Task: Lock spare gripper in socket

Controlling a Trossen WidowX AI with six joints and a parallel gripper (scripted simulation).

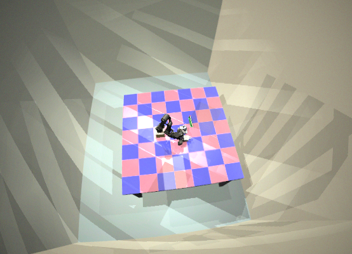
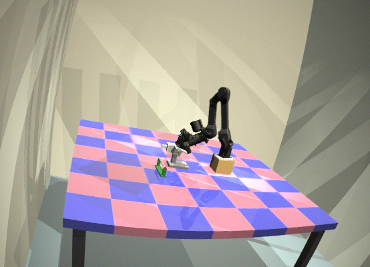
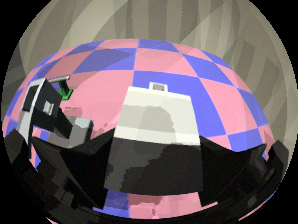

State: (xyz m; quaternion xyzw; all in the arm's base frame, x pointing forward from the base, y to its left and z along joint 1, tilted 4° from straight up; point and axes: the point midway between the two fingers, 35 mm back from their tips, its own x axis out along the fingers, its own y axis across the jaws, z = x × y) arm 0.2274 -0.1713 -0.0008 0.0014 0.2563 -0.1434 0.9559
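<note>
Right now my gripper tip is 13 cm to the right of the grey mount and 2 cm short of it. The rest, counted from my gripper tip: spare gripper 1 cm above; green bar-shaped piece 21 cm to the left, 15 cm ahead, 3 cm below.
</note>
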